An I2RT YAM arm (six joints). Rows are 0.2 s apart.
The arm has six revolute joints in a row. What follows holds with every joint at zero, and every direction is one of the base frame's.
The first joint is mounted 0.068 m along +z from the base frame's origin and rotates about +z.
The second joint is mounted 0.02 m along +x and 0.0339 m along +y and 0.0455 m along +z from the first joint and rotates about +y.
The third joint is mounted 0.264 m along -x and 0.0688 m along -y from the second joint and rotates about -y.
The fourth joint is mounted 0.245 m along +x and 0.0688 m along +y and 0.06 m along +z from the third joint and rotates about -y.
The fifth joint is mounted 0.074 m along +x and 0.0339 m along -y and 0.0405 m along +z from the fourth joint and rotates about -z.
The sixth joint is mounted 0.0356 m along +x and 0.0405 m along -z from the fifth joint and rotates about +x.
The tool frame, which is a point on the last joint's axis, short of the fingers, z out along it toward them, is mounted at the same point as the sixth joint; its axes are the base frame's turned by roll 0, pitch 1.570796 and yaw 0 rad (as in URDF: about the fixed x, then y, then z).
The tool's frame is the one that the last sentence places.
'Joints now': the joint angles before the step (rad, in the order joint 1, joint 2, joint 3, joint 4, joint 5, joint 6). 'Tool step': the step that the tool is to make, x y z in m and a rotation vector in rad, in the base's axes. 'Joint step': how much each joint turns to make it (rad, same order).
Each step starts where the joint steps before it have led.
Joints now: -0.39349 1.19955 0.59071 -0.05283 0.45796 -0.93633
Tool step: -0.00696 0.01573 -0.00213 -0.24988 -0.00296 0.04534
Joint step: 0.07095 -0.06676 -0.12781 0.26018 0.14611 -0.21286
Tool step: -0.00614 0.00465 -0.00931 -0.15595 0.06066 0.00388
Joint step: 0.02177 -0.00153 -0.08733 0.18612 0.08357 -0.18272
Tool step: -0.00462 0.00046 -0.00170 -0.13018 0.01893 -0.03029
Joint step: 0.00457 0.01066 -0.05915 0.19073 0.07208 -0.15184
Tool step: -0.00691 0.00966 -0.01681 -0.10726 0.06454 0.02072
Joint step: 0.04005 0.05268 -0.09992 0.23348 0.04310 -0.16136
